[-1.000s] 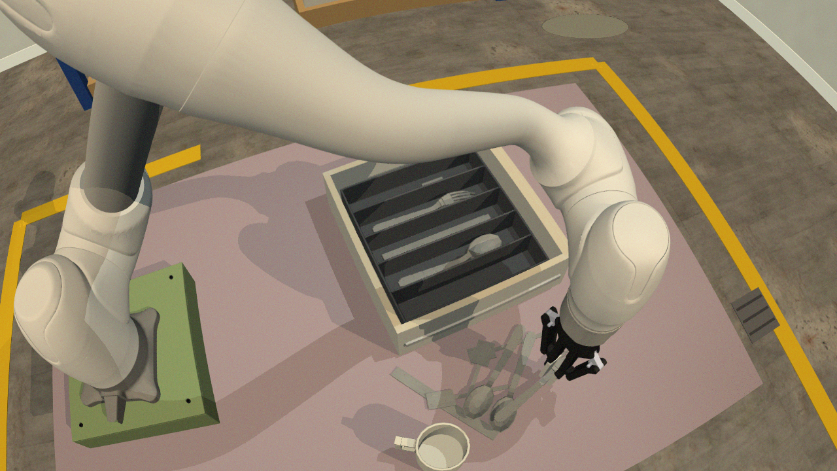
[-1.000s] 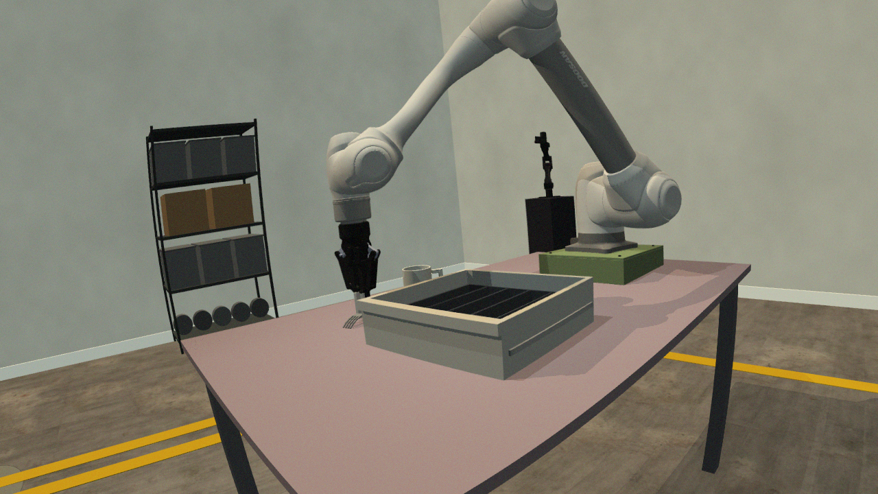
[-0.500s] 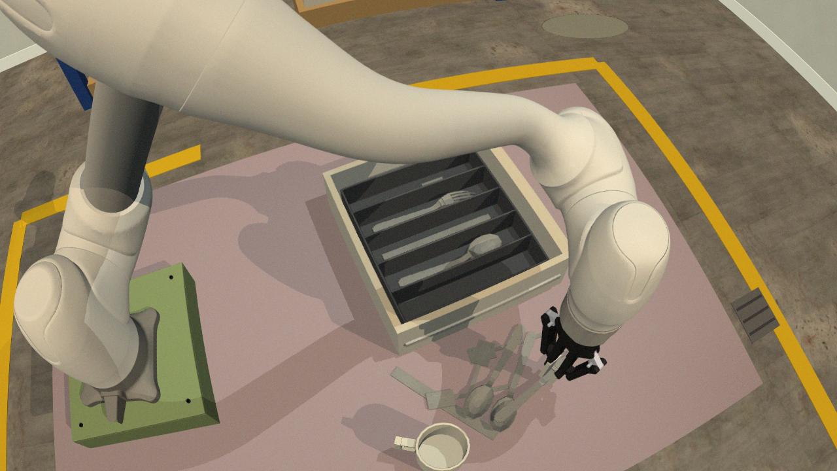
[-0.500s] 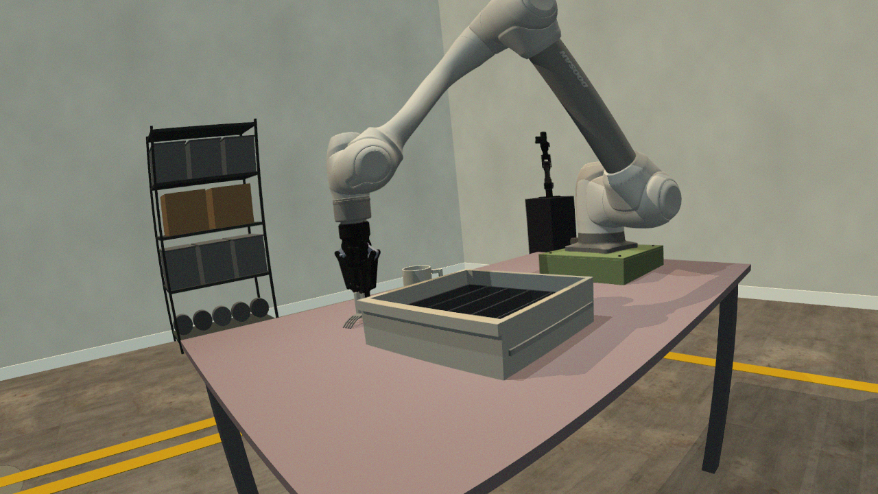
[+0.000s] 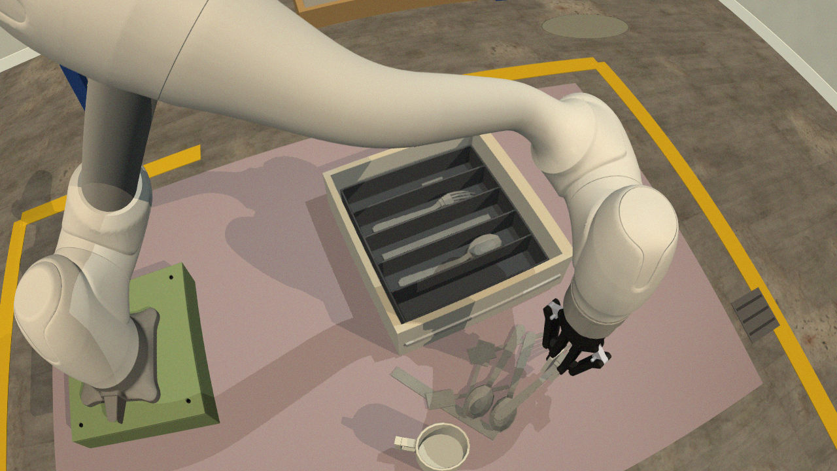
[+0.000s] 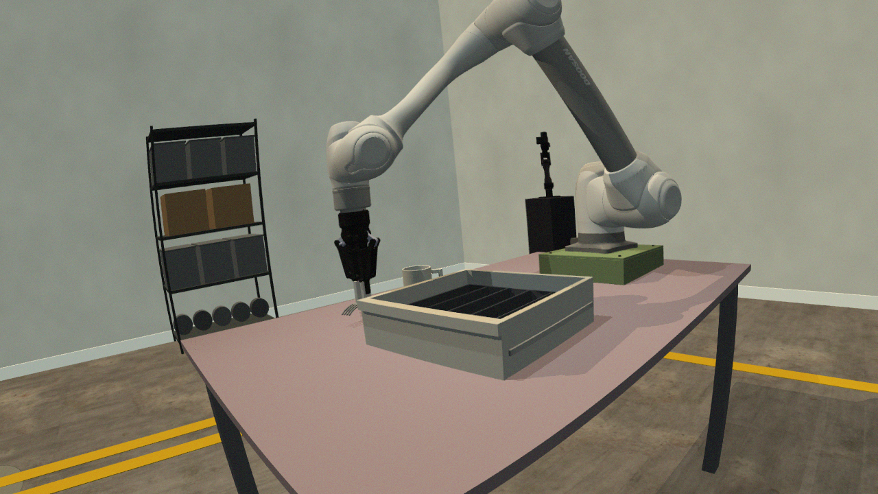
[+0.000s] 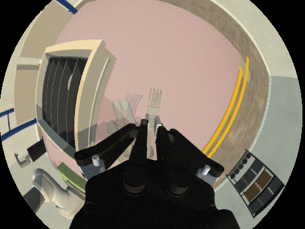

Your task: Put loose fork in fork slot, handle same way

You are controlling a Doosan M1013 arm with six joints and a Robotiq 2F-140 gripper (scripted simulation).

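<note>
Now: the tray 310 mm to the left of my hand, 120 mm behind it and 20 mm below it. Round my hand: mug 210 mm behind, 90 mm to the right, 30 mm below.
</note>
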